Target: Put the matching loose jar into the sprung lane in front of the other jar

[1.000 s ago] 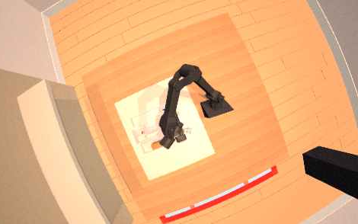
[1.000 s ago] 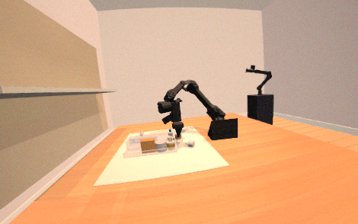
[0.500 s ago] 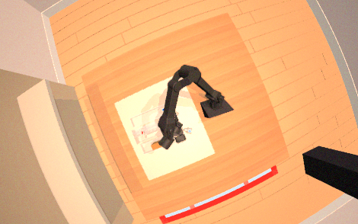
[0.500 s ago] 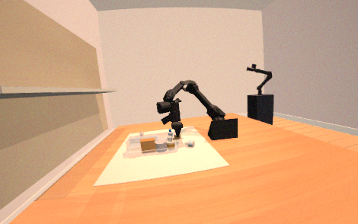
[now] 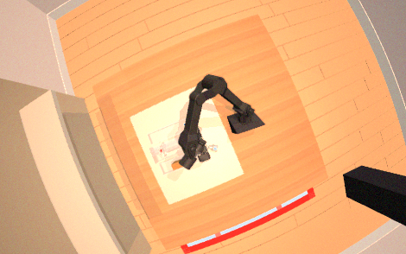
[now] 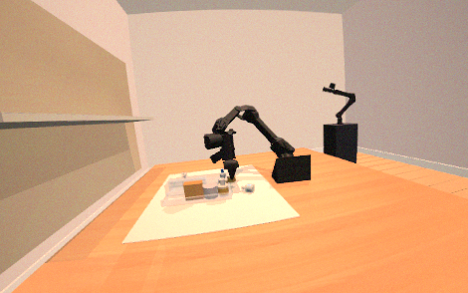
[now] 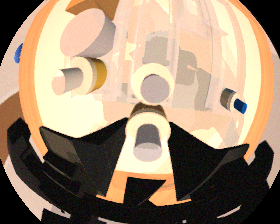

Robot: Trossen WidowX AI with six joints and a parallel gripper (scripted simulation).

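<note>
Right now my gripper tip is 90 mm short of the grey can, 80 mm to the right of it and 20 mm above it. Round my gripper tip: wall shelf: 540 mm ahead, 50 mm to the left, 320 mm above; brown block: 160 mm ahead, 90 mm to the left, 10 mm below.
</note>
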